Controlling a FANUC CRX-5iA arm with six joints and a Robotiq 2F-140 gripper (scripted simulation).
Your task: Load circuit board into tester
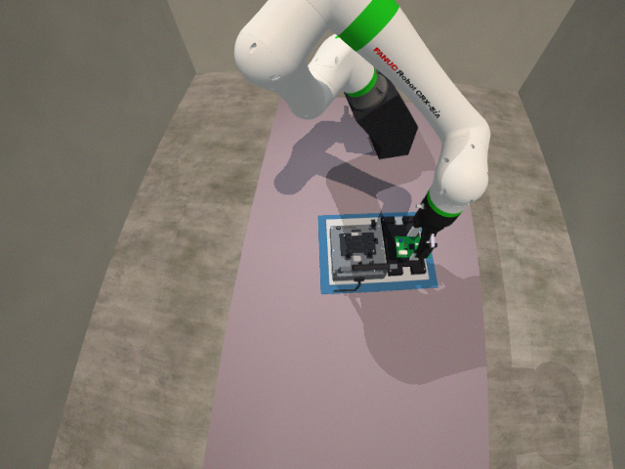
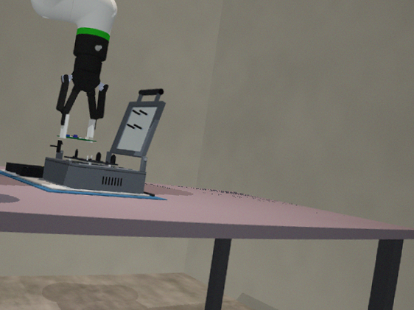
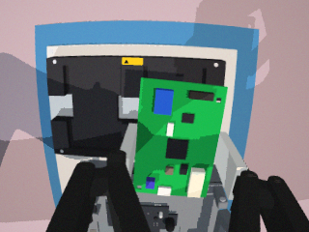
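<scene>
The green circuit board lies 20 mm below my hand. Round my hand: tester lid: 90 mm ahead, 170 mm to the right, 40 mm above; then latch hook: 100 mm behind, 110 mm to the right, 50 mm below; then tester: 130 mm to the right, 30 mm below.
</scene>
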